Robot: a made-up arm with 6 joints.
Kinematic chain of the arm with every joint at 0, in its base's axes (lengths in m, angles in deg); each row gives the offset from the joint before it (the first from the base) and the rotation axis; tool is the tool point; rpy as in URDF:
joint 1: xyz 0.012 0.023 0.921 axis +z
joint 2: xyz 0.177 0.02 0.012 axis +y
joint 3: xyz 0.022 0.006 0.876 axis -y
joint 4: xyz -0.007 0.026 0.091 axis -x
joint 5: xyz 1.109 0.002 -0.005 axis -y
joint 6: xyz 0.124 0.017 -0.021 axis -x
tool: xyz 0.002 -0.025 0.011 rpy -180 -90 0
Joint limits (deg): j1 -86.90..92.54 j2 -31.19..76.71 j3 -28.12..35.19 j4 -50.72..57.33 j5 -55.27..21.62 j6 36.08..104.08
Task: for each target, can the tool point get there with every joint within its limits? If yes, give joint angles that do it. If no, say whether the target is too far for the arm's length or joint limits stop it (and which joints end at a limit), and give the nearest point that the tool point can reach.
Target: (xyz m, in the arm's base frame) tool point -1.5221 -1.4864 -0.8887
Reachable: no: too far | nearest point 0.0449 -1.2364 -0.0416 | short by 1.799 m
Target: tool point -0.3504 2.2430 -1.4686
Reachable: no: too far | nearest point -0.1382 1.5720 -0.0054 | short by 1.624 m
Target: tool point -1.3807 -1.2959 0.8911
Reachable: no: joint limits stop it (at a limit: joint 1, joint 3, joint 4, joint 5, joint 6) | nearest point 0.0473 -1.2806 0.8887 | short by 1.428 m
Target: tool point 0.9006 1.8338 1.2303
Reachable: yes | joints 62.56 46.02 26.64 -33.43 12.02 46.10
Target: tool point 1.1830 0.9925 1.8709
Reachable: yes | joints 38.00 6.29 6.74 31.43 -13.92 43.81
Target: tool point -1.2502 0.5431 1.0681
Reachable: no: joint limits stop it (at a limit: joint 1, joint 3, joint 5, joint 6) | nearest point -0.1981 1.2675 1.2976 | short by 1.298 m
